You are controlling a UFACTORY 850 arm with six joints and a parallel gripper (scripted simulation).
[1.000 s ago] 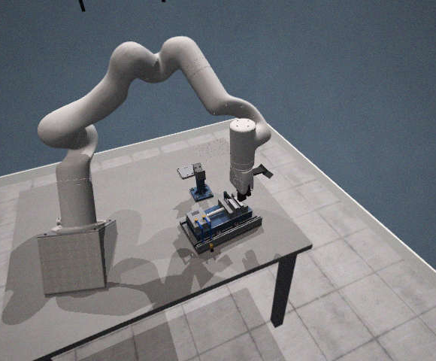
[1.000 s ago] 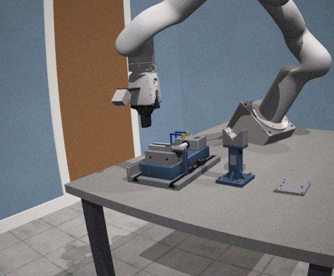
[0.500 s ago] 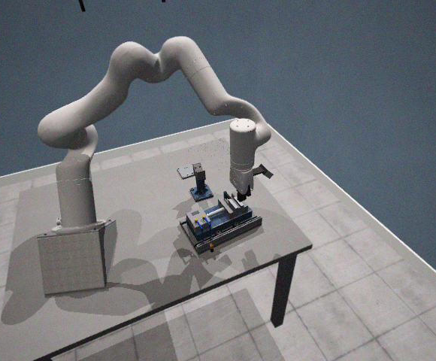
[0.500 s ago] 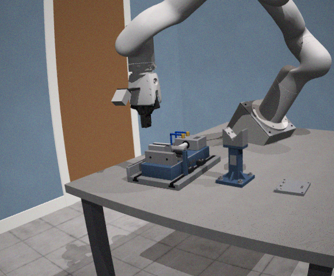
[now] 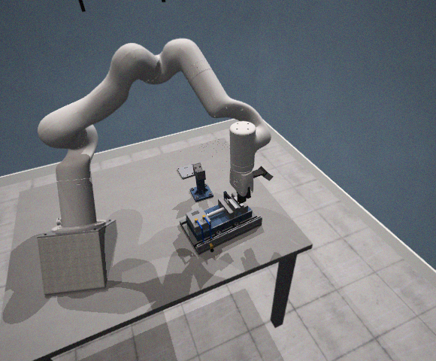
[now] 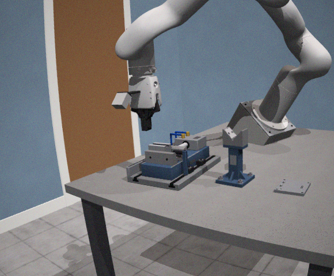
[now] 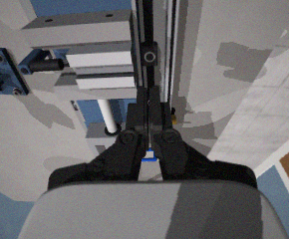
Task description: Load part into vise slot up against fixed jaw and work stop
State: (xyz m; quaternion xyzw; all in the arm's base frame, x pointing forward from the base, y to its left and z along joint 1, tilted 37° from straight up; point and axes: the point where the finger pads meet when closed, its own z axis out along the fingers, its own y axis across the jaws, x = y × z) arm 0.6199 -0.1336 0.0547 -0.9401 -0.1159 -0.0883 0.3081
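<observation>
Now: the part 70 mm below my hand, 40 mm to the left of it and 10 mm behind it. The rest, counted from my hand: fixed jaw 100 mm below, 70 mm to the left, 10 mm ahead; then moving jaw 100 mm below, 50 mm to the left, 50 mm behind; then work stop 110 mm to the left, 80 mm below, 30 mm behind.
</observation>
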